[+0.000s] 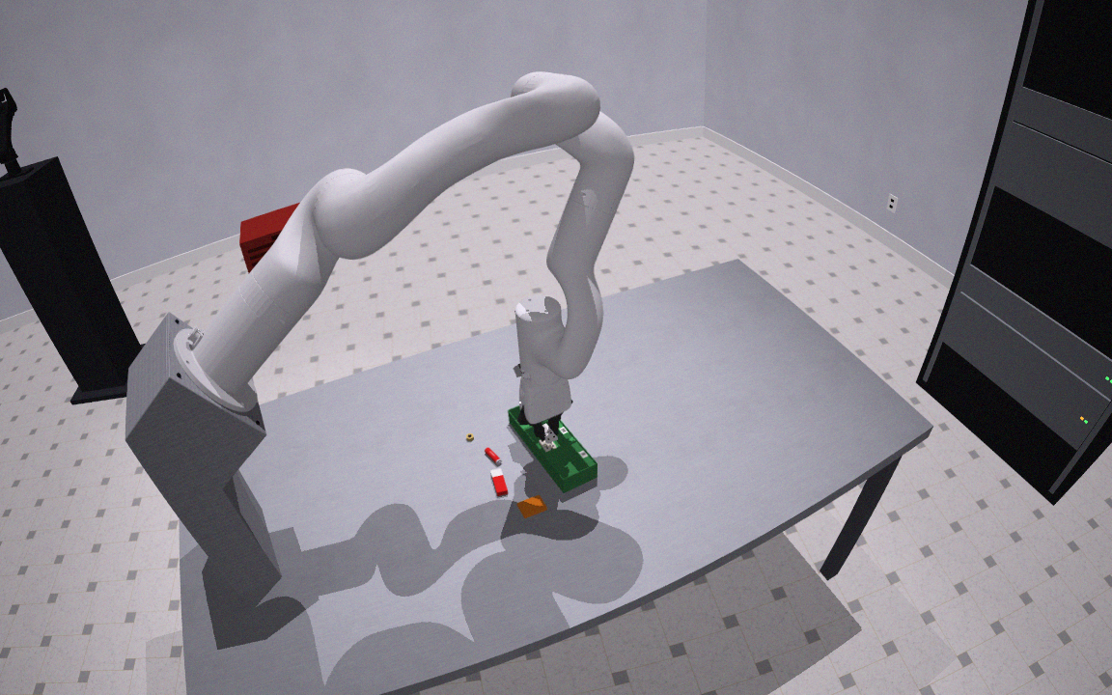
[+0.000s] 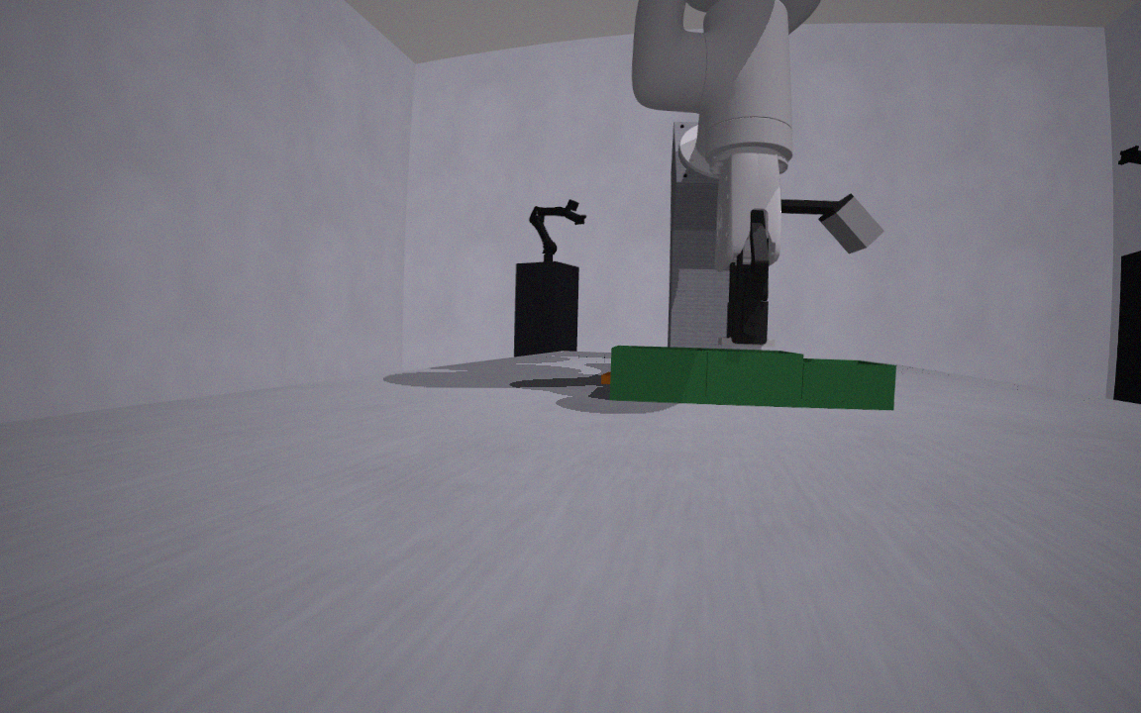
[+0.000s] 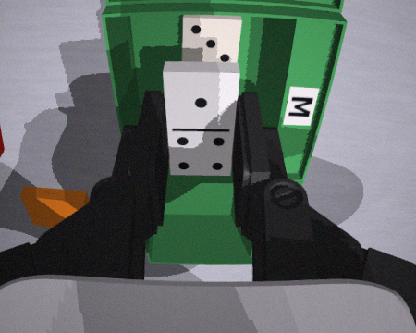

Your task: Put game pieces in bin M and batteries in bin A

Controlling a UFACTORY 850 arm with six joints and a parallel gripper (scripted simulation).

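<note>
My gripper is now 10 mm short of the green bin and 50 mm above it. From my hand the other things lie so: orange flat block (60 mm behind, 160 mm to the right, 70 mm below); then yellow nut (170 mm behind, 70 mm to the left, 70 mm below); then red cylindrical battery (120 mm behind, 70 mm below).
</note>
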